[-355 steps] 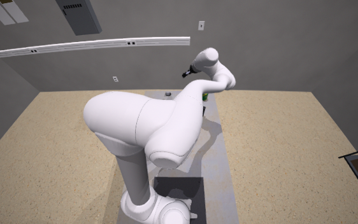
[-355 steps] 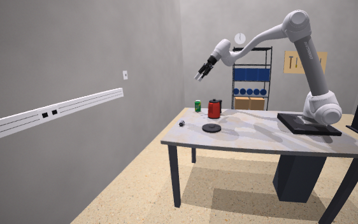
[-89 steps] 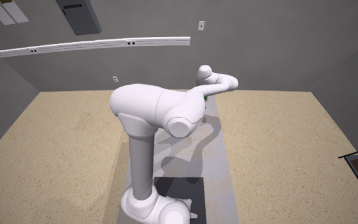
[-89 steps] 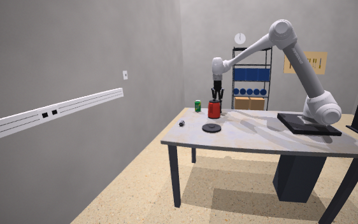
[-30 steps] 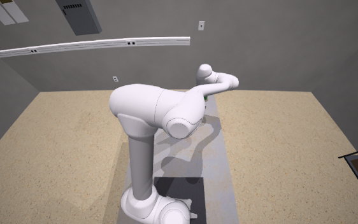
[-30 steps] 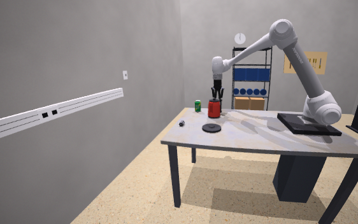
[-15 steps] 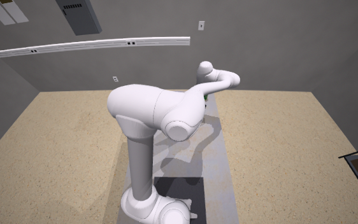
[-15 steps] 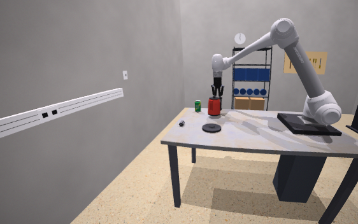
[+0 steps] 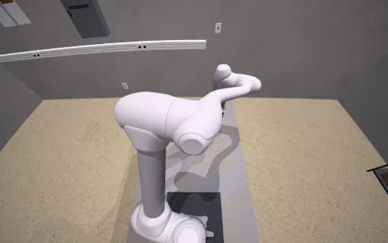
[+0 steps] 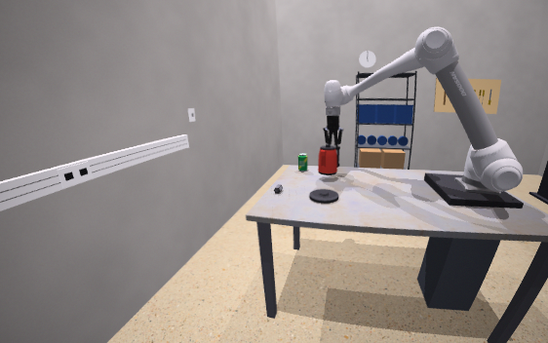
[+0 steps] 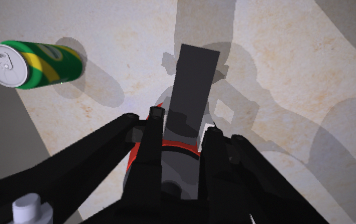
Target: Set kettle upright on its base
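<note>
My hand is 10 mm short of the red kettle, 30 mm to the right of it and 40 mm above it. From my hand the other things lie so: small dark object (250 mm ahead, 320 mm to the left, 160 mm below); then green can (220 mm ahead, 80 mm to the right, 120 mm below); then round black base (10 mm behind, 340 mm to the left, 170 mm below).
</note>
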